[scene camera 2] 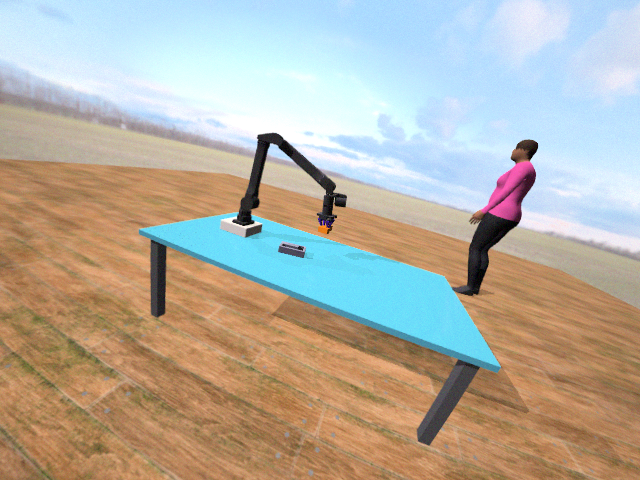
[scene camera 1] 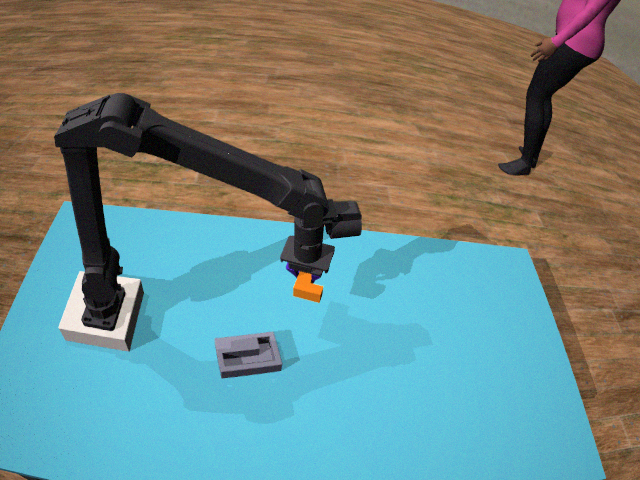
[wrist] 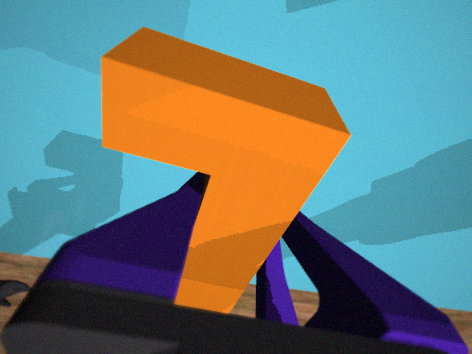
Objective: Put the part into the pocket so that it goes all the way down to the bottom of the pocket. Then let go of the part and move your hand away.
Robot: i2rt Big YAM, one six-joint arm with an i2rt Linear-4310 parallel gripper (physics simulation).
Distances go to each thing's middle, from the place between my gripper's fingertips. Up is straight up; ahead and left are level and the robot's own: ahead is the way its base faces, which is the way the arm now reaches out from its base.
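Labels:
Grey pocket block [scene camera 1: 251, 354]: my hand is 120 mm past it, 150 mm to the left of it and 120 mm above it. Orange L-shaped part [wrist: 264, 140]: 10 mm above my hand. Going by their middles, the orange L-shaped part is the nearest to my hand of the things named here.

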